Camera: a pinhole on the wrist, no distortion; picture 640 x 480 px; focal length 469.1 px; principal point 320.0 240.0 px. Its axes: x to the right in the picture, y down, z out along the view. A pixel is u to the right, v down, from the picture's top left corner.
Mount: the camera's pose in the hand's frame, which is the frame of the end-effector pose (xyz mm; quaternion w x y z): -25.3 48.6 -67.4 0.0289 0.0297 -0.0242 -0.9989
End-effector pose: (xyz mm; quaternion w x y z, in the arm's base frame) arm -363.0 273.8 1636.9 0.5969 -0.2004 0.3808 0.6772
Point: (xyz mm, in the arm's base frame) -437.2 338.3 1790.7
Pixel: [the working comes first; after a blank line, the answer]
In the camera's frame: 13.2 -56.8 203.6

350.4 109.0
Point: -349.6 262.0 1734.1
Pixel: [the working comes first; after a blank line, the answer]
In the camera's frame: 50.6 37.5 123.6

511.9 382.4
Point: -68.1 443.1 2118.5
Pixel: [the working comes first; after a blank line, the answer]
In the camera's frame: 253.2 210.1 558.3

532.7 416.5
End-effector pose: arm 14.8 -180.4 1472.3 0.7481 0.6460 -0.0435 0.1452
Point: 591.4 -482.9 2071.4
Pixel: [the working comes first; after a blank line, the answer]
In the camera's frame: -725.9 -262.3 503.6

outside the picture
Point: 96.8 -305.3 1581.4
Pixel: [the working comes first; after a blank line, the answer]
In the camera's frame: -124.2 -0.5 210.8

43.5 238.9
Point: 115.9 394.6 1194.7
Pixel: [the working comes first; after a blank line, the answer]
In the camera's frame: -97.1 251.2 -547.9

behind the camera
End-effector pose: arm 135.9 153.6 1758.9 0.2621 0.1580 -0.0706 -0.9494
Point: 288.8 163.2 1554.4
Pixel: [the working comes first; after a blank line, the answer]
In the camera's frame: 61.9 16.7 -173.7

behind the camera
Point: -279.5 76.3 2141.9
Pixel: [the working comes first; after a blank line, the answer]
In the camera's frame: -328.2 142.0 539.0

34.3 363.6
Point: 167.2 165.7 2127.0
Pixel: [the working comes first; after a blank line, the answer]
In the camera's frame: 77.4 -21.3 410.3

408.5 215.6
